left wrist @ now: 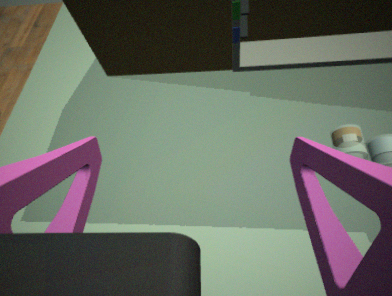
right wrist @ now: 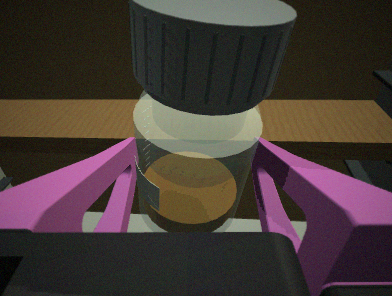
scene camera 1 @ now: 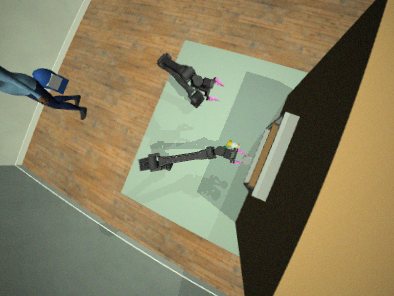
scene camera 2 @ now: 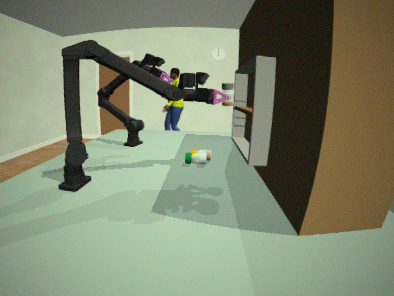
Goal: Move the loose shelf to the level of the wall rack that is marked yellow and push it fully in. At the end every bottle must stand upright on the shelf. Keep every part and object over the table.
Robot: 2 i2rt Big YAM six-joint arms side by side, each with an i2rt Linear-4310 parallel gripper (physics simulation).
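The wall rack point(scene camera 1: 285, 137) point(scene camera 2: 262, 110) point(left wrist: 310, 49) has a wooden shelf point(scene camera 1: 263, 157) point(scene camera 2: 244, 108) point(right wrist: 40, 117) at middle height. Green and blue marks show on its post in the left wrist view; I see no yellow mark. My right gripper point(scene camera 1: 245, 158) point(scene camera 2: 225, 97) point(right wrist: 194, 148) is shut on a clear bottle with a grey cap point(scene camera 2: 227, 86) point(right wrist: 215, 60), roughly upright in front of the shelf, near its height. A green-capped bottle point(scene camera 2: 188, 158) and a yellow-capped bottle point(scene camera 1: 230, 143) point(scene camera 2: 194, 151) lie on the table. My left gripper point(scene camera 1: 220, 91) point(scene camera 2: 171, 79) point(left wrist: 195, 147) is open and empty, high above the table.
The pale green table point(scene camera 1: 200, 212) point(scene camera 2: 150, 250) point(left wrist: 185, 175) ends at the tall dark wall point(scene camera 1: 325, 125) point(scene camera 2: 290, 125) point(left wrist: 150, 35) that carries the rack. The lying bottles are below and beside my right gripper. A person point(scene camera 1: 25, 90) point(scene camera 2: 175, 105) stands beyond the table.
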